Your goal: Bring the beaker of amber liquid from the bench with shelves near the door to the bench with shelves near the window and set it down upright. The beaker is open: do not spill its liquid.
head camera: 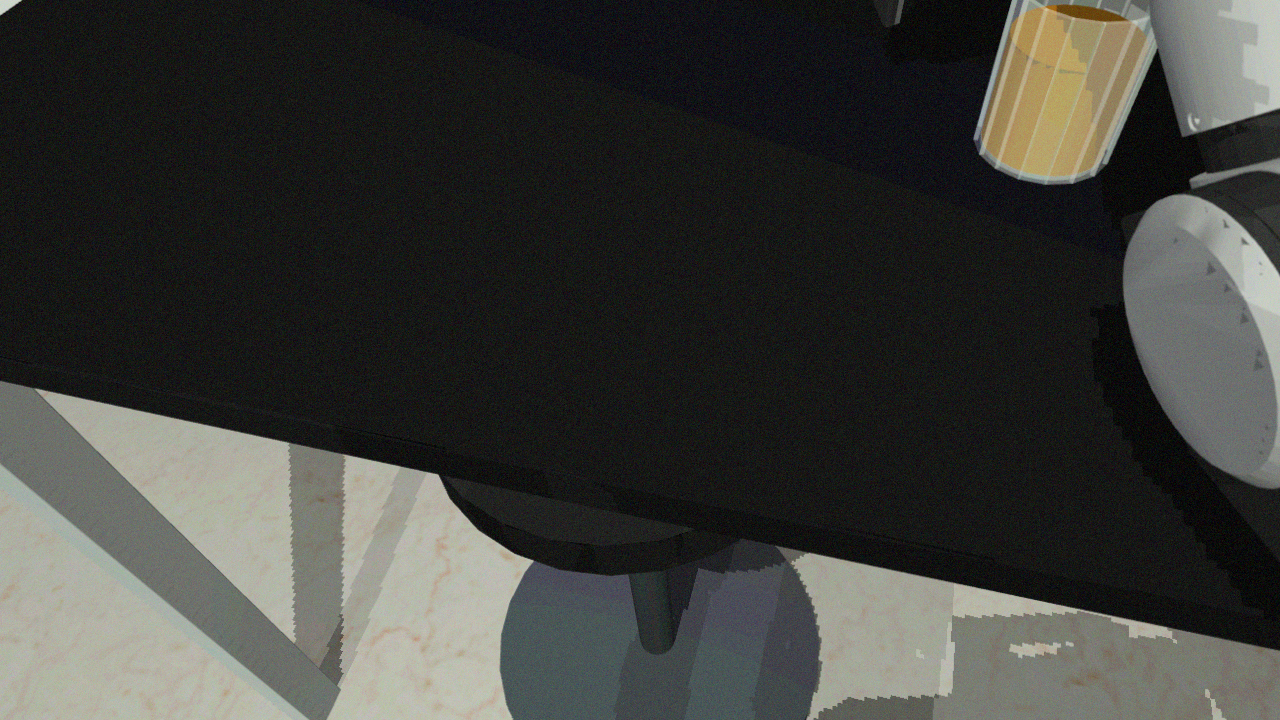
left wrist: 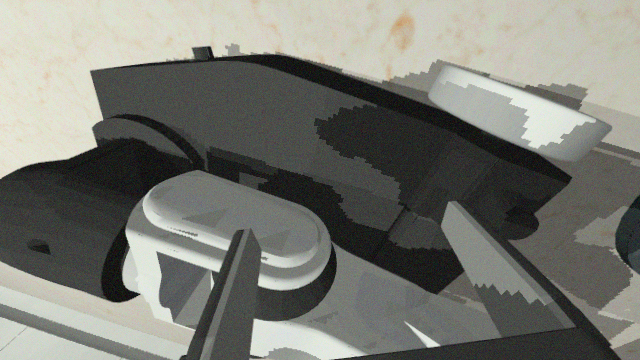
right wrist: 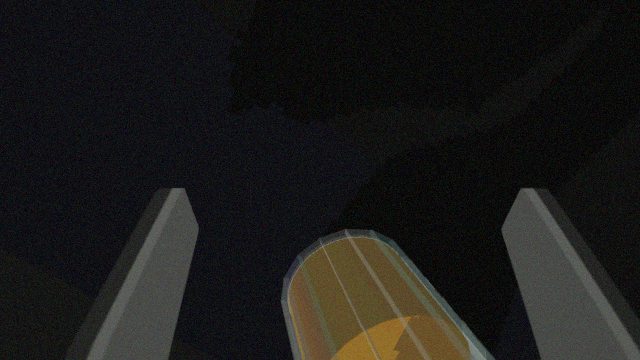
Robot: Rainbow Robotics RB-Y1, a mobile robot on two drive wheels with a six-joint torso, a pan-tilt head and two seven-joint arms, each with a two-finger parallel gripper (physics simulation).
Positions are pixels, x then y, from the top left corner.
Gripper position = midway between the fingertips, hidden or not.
left gripper: left wrist 349,227; not seen in the head camera view (out of frame); not seen in the right wrist view (out of frame)
clear beaker of amber liquid: head camera 1062,86; right wrist 356,286; not seen in the left wrist view (out of frame)
